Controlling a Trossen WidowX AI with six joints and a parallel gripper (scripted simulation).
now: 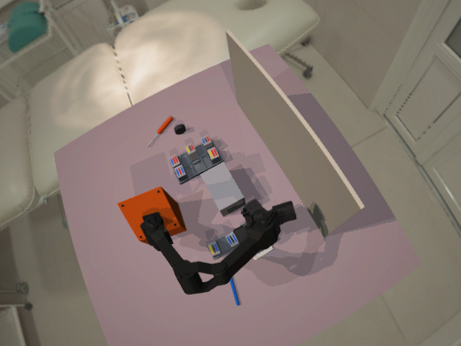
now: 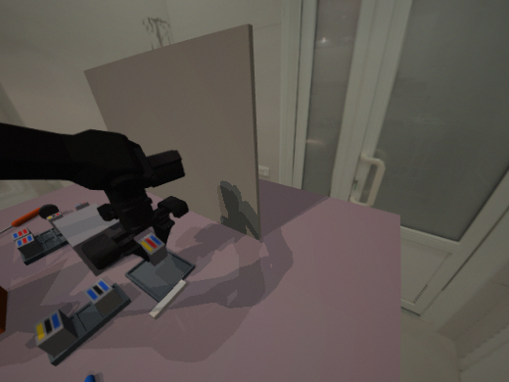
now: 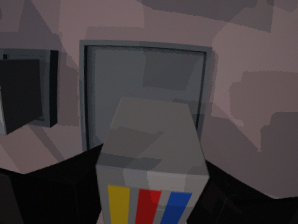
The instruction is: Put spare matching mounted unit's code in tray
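Right now my gripper tip is 5 cm above the dark tray and 1 cm past it. The rest, counted from my gripper tip: spare 3 cm above; then rack 15 cm behind, 5 cm below, 1 cm to the right; then white bar 8 cm to the right, 5 cm below, 2 cm behind.
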